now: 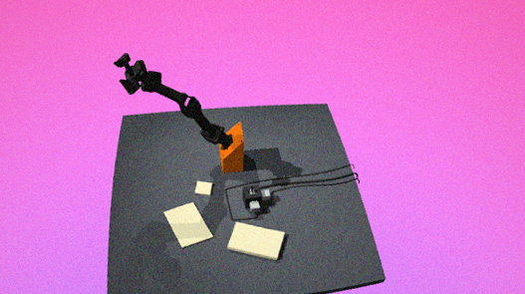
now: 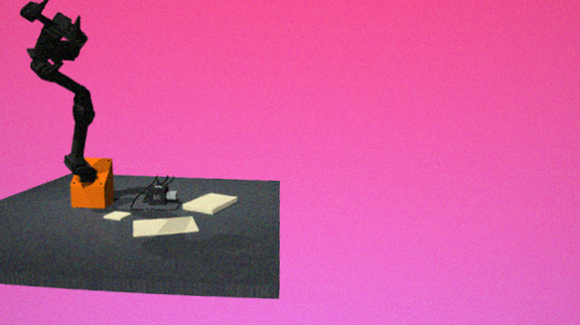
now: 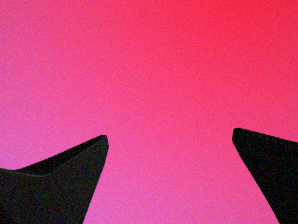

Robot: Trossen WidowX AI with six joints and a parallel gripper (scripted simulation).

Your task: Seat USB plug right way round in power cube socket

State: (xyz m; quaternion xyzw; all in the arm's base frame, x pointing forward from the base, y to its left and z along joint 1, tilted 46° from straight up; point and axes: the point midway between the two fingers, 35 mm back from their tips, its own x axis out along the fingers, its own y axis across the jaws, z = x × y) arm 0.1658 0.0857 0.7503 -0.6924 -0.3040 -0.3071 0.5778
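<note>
My gripper tip is now 680 mm above the pale-rimmed socket, 570 mm to the right of it and 120 mm short of it. The rest, counted from my gripper tip: cream tile: 740 mm below, 350 mm to the left, 10 mm ahead.
</note>
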